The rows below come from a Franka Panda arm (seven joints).
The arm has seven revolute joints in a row. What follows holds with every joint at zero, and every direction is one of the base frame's.
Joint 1 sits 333.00 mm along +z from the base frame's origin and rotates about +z.
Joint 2 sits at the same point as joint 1 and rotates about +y.
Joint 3 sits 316.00 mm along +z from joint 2 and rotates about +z.
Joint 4 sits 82.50 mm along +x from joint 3 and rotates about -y.
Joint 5 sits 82.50 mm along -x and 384.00 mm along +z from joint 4 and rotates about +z.
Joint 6 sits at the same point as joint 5 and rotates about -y.
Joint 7 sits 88.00 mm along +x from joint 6 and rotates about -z.
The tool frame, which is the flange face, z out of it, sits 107.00 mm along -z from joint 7; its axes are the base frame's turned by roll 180.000, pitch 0.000 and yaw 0.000 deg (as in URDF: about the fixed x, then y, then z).
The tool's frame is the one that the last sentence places.
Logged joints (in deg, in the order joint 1, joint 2, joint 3, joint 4, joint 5, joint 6, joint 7), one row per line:
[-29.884, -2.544, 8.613, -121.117, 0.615, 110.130, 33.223]
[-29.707, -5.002, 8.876, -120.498, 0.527, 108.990, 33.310]
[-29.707, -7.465, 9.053, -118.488, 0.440, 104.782, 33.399]
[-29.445, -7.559, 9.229, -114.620, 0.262, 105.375, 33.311]
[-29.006, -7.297, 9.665, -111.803, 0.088, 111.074, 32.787]
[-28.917, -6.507, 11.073, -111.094, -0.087, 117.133, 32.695]
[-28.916, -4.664, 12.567, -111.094, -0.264, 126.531, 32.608]
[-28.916, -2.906, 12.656, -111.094, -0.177, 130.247, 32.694]
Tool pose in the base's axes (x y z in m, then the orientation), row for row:
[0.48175, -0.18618, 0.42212, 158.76, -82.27, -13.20]
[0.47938, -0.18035, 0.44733, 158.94, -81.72, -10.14]
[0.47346, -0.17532, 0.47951, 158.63, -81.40, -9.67]
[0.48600, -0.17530, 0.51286, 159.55, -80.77, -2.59]
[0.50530, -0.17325, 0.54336, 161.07, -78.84, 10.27]
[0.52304, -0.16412, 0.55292, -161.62, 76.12, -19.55]
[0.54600, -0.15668, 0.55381, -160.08, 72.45, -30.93]
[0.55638, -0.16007, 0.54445, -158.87, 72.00, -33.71]
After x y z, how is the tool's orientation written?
As a rotation vector, in degrees.
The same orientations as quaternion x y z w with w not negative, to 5 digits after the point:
[0.88544, -0.45884, -0.07362, 0.00614]
[0.88787, -0.45651, -0.05664, 0.00868]
[0.88832, -0.45584, -0.05415, 0.01258]
[0.89205, -0.45159, -0.01448, 0.01005]
[0.89670, -0.43891, 0.05717, 0.00328]
[-0.89931, 0.42356, -0.10878, 0.00249]
[-0.89716, 0.40604, -0.17334, 0.01385]
[-0.89409, 0.40520, -0.18971, 0.02049]

